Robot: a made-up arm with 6 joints.
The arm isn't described. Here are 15 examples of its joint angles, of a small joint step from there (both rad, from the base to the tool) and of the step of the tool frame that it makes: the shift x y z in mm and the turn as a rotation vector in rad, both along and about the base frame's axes.
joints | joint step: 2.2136 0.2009 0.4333 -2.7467 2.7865 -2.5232 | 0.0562 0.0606 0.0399 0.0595 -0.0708 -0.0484
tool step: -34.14 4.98 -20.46 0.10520 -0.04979 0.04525
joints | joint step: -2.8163 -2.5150 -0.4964 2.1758 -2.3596 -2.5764 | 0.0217 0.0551 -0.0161 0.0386 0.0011 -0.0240
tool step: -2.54 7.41 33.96 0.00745 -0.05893 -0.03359
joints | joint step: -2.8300 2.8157 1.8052 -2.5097 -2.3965 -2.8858 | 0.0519 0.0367 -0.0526 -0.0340 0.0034 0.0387
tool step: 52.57 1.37 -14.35 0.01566 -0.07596 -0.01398
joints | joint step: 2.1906 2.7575 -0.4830 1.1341 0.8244 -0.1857 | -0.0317 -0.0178 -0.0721 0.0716 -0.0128 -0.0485
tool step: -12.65 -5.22 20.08 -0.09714 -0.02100 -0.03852
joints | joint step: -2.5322 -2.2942 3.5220 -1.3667 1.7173 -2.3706 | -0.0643 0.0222 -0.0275 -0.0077 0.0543 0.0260
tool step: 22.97 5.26 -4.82 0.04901 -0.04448 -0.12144
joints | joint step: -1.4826 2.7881 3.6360 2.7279 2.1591 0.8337 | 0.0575 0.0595 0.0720 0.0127 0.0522 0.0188
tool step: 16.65 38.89 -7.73 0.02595 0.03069 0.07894
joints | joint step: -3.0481 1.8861 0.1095 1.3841 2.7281 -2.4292 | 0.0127 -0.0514 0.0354 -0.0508 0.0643 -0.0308
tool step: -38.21 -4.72 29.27 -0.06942 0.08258 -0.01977
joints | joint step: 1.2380 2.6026 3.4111 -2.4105 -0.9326 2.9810 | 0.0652 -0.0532 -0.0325 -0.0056 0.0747 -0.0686
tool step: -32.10 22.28 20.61 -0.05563 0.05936 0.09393
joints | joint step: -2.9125 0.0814 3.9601 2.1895 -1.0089 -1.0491 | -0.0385 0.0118 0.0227 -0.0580 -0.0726 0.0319
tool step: -13.88 -3.27 -5.44 0.07439 0.04480 -0.01109
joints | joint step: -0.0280 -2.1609 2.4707 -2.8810 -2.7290 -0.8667 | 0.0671 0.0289 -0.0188 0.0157 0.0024 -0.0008
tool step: -33.67 -32.99 15.39 0.00111 0.05012 0.08346
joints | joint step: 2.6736 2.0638 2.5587 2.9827 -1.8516 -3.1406 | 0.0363 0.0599 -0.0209 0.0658 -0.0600 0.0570
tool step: -10.42 -25.90 -57.82 0.00263 -0.03243 -0.04007
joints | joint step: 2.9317 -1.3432 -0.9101 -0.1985 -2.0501 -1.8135 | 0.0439 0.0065 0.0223 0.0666 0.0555 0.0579
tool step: 1.08 7.75 15.30 0.06921 0.06736 0.06447
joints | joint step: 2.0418 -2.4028 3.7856 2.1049 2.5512 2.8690 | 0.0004 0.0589 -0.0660 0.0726 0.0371 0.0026
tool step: 1.10 -17.92 -30.28 -0.09871 -0.12277 0.04306
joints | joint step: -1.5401 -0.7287 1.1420 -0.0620 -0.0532 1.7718 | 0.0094 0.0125 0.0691 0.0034 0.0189 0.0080
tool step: -4.60 13.75 -2.19 -0.07528 -0.00709 -0.00114
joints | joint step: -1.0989 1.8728 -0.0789 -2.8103 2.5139 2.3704 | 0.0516 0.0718 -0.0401 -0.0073 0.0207 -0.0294
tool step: -11.46 51.92 -13.02 0.10426 0.07212 0.07629
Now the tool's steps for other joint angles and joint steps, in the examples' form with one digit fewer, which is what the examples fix.
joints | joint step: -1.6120 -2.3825 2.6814 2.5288 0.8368 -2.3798 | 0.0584 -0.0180 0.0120 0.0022 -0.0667 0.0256
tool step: -8.5 -9.9 -0.4 -0.0948 0.0300 0.0687
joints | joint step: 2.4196 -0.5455 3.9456 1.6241 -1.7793 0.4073 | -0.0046 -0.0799 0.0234 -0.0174 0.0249 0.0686
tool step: -3.6 4.5 -16.1 0.0109 0.0370 -0.0386
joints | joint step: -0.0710 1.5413 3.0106 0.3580 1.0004 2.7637 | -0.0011 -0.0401 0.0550 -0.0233 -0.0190 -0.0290
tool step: -32.7 0.9 17.7 -0.0191 -0.0678 0.0389
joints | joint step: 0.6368 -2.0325 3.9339 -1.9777 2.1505 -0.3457 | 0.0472 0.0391 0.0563 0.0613 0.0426 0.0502
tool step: 2.2 -15.0 20.2 -0.0533 0.0054 0.0339
